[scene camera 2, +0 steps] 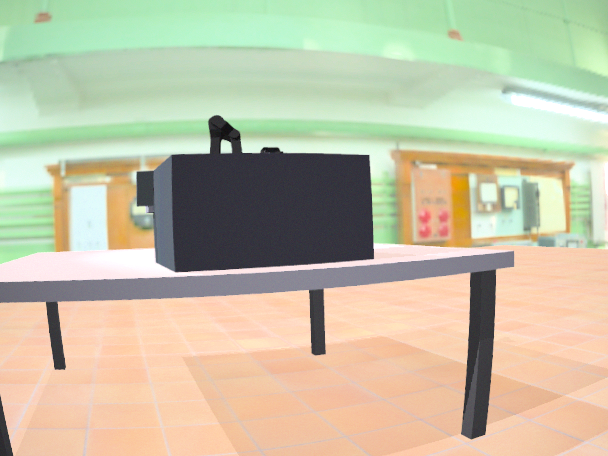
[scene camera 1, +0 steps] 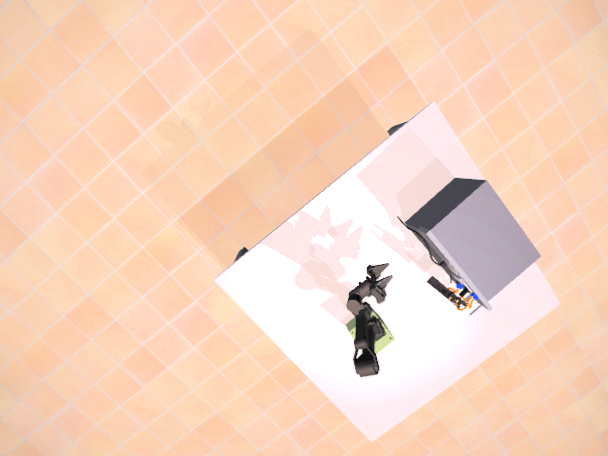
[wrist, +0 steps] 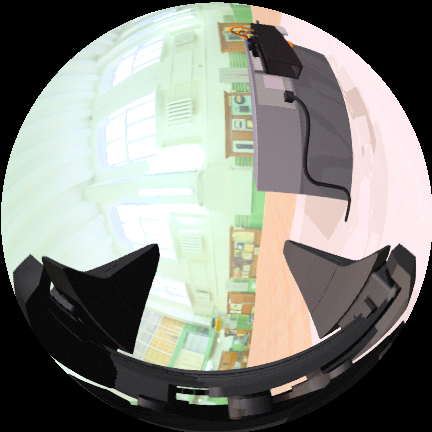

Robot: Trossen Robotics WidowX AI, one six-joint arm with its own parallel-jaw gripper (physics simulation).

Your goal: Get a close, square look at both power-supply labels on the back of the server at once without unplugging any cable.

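Where they show: gripper, fingertip midpoint: (scene camera 1: 390,269) (wrist: 223,249); arm's base at its link origin: (scene camera 1: 377,331).
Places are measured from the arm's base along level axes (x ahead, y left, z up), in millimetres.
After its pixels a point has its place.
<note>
The server (scene camera 1: 485,240) {x 603, y 96, z 93 mm} (scene camera 2: 270,210) {x 755, y 71, z -24 mm} (wrist: 280,150) {x 426, y 205, z 48 mm} is a big grey box on the table. In the wrist view its back is seen very obliquely, at the upper right. A black plug (wrist: 289,96) {x 410, y 91, z 27 mm} sits in the back, with a black cable (wrist: 307,140) {x 411, y 178, z -3 mm} hanging from it. A pale patch (wrist: 272,81) {x 434, y 45, z 51 mm} beside the plug may be a label; no text is readable. A black bar (wrist: 277,52) {x 321, y 41, z 55 mm} (scene camera 1: 440,288) {x 347, y -1, z 27 mm} stands off the back and hides part of it. I cannot make out a second label. My gripper (scene camera 1: 389,270) {x 218, y 274, z 122 mm} (wrist: 223,249) {x 218, y 274, z 122 mm} is open and empty, apart from the server's back.
Orange cables (scene camera 1: 465,306) {x 373, y -83, z 114 mm} (wrist: 240,32) and blue connectors (scene camera 1: 475,296) {x 438, y -96, z 87 mm} are at one end of the server's back. More dark cables run along the back. The arm's green base plate (scene camera 1: 385,341) {x 5, y -36, z 42 mm} is on the white table (scene camera 1: 400,390) {x -127, y -475, z -138 mm} (scene camera 2: 425,265) {x 851, y 374, z -150 mm}. The arm shows above the server in scene camera 2.
</note>
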